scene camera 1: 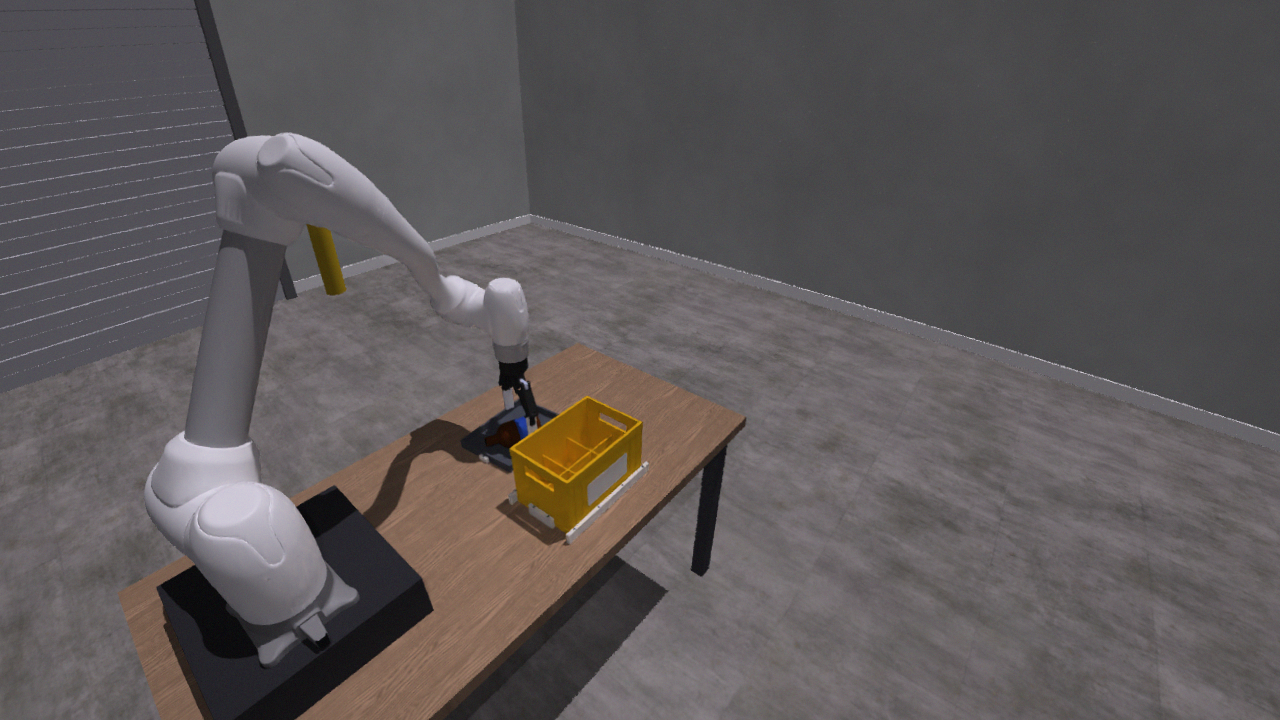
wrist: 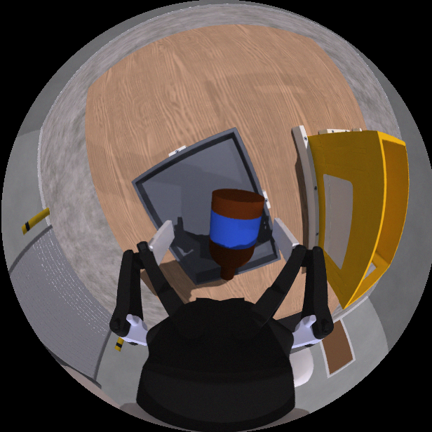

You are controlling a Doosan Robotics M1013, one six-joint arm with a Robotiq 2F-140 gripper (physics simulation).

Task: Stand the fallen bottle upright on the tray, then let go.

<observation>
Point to a brown bottle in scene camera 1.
At 508, 434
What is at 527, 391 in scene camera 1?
My gripper.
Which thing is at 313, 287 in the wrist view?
My gripper.
</observation>
